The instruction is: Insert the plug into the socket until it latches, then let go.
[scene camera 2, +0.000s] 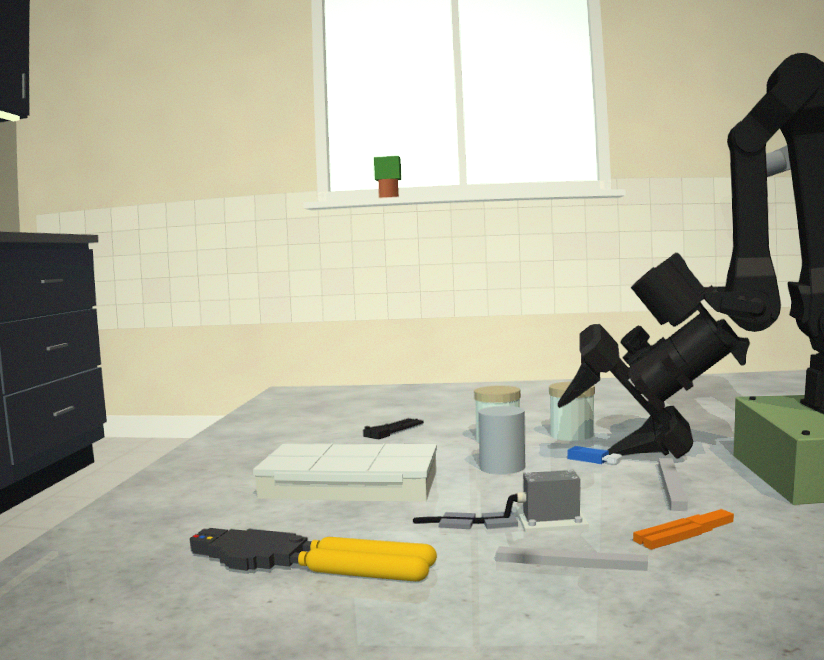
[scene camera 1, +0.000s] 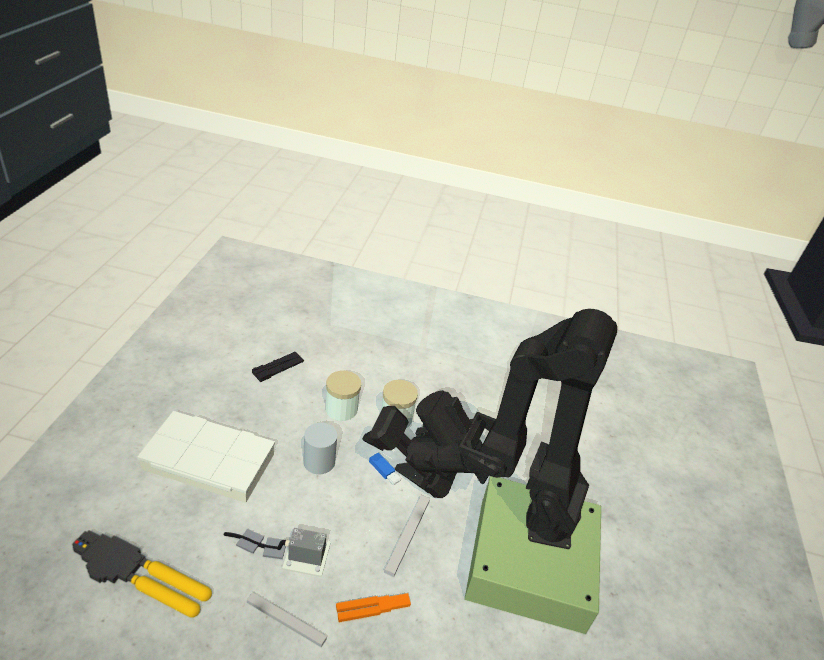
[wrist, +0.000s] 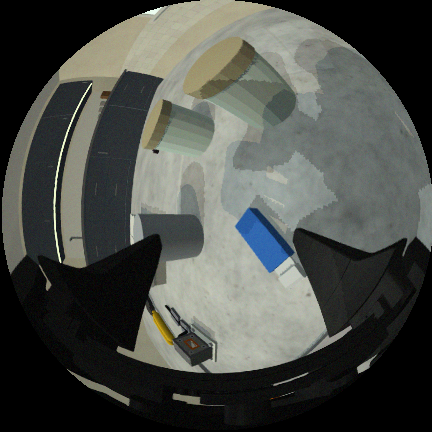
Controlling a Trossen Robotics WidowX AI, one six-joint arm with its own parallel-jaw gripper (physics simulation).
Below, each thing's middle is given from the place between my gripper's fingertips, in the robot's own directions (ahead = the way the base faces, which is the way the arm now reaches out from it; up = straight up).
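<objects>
Hand relative to the blue plug [wrist: 272, 250]: 10 mm past it, 10 mm to the right of it, 30 mm above it. Grey cylinder [scene camera 2: 501, 428], counted from my hand: 10 mm to the left, 100 mm ahead. Grey socket box [scene camera 2: 551, 500], from my hand: 190 mm to the left, 80 mm ahead, 10 mm below. Orange tool [scene camera 2: 678, 530], from my hand: 260 mm to the left, 40 mm behind, 30 mm below.
</objects>
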